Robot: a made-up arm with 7 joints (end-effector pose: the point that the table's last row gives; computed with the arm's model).
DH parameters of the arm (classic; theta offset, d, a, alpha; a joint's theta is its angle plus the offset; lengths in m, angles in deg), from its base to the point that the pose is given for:
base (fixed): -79.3 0 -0.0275 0
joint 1: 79.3 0.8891 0.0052 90
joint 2: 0 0.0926 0.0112 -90
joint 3: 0 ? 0.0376 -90
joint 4: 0 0.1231 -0.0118 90
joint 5: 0 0.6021 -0.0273 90
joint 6: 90 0.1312 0.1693 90
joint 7: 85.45 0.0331 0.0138 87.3
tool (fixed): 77.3 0.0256 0 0
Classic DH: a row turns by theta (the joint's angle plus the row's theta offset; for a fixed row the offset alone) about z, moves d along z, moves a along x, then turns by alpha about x.
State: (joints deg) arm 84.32 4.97 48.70 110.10 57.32 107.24 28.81
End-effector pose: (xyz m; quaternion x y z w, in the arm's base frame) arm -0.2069 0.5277 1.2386 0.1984 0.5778 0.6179 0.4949
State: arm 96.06 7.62 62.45 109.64 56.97 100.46 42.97
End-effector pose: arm -0.4206 0.3614 1.2414 0.0393 0.6877 0.6556 0.3093
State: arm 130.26 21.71 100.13 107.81 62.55 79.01 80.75
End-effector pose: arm -0.3871 -0.4109 1.1314 -0.5583 0.6432 0.5235 0.0230
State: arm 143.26 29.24 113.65 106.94 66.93 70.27 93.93
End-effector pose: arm -0.1249 -0.5832 1.0124 -0.7355 0.4914 0.4636 0.0519
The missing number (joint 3, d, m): 0.5077
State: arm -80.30 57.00 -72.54 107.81 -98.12 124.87 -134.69
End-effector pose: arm -0.5630 0.0234 1.5280 0.5591 -0.7807 0.0159 0.2787
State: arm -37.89 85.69 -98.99 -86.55 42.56 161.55 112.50
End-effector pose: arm -0.2194 0.6305 0.9493 -0.8811 0.0614 0.2335 0.4065
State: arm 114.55 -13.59 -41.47 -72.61 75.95 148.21 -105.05
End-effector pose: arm -0.0720 -0.1561 1.6423 0.8573 -0.3272 -0.1089 0.3824
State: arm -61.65 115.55 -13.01 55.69 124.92 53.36 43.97
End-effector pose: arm -0.6400 0.8309 1.2617 -0.0238 -0.1608 0.6432 0.7483
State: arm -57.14 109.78 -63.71 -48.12 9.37 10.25 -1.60
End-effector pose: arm -0.1369 0.9846 0.2950 0.1629 0.8391 0.4935 0.1609
